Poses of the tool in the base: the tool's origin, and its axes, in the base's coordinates. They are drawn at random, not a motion.
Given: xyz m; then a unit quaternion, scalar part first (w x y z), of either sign.
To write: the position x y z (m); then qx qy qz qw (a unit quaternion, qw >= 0). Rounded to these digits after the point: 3 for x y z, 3 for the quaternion.
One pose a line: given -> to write
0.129 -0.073 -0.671 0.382 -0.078 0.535 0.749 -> 0.129 -0.073 -0.671 -0.078 0.535 0.749 0.382
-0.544 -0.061 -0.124 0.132 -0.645 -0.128 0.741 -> -0.544 -0.061 -0.124 -0.645 -0.128 0.741 0.132
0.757 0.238 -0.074 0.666 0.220 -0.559 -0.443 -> 0.757 0.238 -0.074 0.220 -0.559 -0.443 0.666
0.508 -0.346 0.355 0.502 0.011 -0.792 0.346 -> 0.508 -0.346 0.355 0.011 -0.792 0.346 0.502
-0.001 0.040 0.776 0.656 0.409 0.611 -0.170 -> -0.001 0.040 0.776 0.409 0.611 -0.170 0.656
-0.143 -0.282 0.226 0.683 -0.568 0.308 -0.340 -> -0.143 -0.282 0.226 -0.568 0.308 -0.340 0.683
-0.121 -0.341 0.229 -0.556 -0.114 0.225 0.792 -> -0.121 -0.341 0.229 0.114 -0.225 -0.792 0.556
